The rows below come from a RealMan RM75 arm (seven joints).
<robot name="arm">
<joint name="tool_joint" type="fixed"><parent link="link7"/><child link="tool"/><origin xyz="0 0 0" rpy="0 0 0"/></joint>
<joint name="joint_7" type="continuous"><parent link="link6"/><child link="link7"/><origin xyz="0 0 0.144" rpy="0 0 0"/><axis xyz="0 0 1"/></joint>
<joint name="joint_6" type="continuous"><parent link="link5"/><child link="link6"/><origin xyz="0 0 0" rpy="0 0 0"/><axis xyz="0 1 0"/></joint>
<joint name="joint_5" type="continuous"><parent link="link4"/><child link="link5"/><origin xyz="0 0 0.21" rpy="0 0 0"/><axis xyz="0 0 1"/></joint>
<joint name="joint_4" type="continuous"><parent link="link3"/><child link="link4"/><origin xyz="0 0 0" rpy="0 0 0"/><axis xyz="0 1 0"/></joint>
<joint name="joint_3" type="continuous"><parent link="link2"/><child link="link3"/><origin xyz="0 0 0.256" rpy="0 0 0"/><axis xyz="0 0 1"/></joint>
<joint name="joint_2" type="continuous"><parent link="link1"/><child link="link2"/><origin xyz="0 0 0" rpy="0 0 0"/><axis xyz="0 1 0"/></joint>
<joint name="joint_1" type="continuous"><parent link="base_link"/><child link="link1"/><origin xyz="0 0 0.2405" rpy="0 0 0"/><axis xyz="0 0 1"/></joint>
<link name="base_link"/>
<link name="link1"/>
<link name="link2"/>
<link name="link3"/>
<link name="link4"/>
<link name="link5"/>
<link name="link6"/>
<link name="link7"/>
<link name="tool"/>
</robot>
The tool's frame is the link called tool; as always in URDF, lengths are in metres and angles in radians. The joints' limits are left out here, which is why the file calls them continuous.
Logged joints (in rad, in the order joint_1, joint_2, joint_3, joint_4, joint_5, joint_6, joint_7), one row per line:
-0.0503, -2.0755, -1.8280, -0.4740, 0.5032, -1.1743, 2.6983
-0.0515, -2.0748, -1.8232, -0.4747, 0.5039, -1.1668, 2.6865
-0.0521, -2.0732, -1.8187, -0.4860, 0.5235, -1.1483, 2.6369
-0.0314, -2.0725, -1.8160, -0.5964, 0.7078, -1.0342, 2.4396
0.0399, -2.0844, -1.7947, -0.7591, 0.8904, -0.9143, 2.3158
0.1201, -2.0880, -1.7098, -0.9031, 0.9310, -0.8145, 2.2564
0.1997, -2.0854, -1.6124, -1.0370, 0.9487, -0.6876, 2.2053
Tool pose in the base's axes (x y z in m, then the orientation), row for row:
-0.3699, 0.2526, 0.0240, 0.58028, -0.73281, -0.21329, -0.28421
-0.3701, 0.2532, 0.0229, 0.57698, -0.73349, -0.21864, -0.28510
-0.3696, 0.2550, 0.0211, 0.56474, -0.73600, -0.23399, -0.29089
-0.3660, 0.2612, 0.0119, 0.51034, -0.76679, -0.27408, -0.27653
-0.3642, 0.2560, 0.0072, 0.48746, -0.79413, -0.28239, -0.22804
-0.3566, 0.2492, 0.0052, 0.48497, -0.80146, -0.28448, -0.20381
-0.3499, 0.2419, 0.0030, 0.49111, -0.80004, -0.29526, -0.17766
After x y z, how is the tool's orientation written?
As a quaternion, w x y z.
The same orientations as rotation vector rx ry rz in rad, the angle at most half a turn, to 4 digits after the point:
-1.7127, -0.4985, -0.6643
-1.7167, -0.5117, -0.6672
-1.7314, -0.5504, -0.6843
-1.8461, -0.6599, -0.6658
-1.9311, -0.6867, -0.5545
-1.9511, -0.6925, -0.4961
-1.9424, -0.7168, -0.4313

